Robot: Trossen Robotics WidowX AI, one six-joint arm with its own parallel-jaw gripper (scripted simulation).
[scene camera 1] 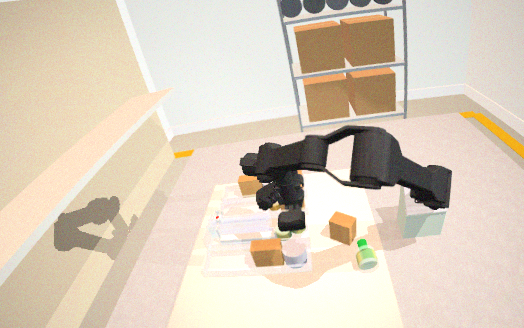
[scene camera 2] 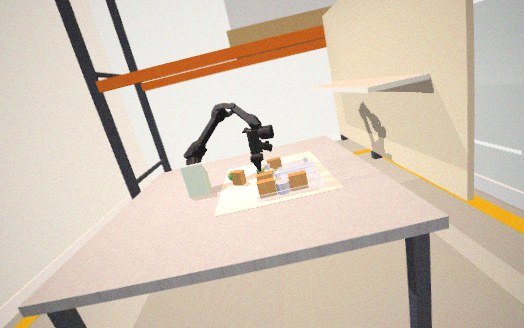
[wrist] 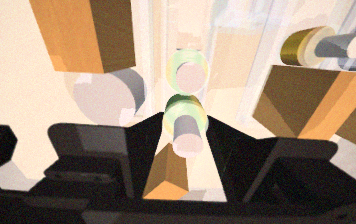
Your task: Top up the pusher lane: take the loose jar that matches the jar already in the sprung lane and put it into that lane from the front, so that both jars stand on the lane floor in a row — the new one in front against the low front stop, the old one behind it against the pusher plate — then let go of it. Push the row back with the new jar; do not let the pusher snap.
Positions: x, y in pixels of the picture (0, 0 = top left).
Labels:
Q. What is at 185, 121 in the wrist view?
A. A pale green jar.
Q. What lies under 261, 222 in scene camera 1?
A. A clear sprung lane.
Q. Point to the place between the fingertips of my gripper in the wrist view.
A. At 184, 117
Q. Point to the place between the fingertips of my gripper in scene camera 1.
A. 297, 223

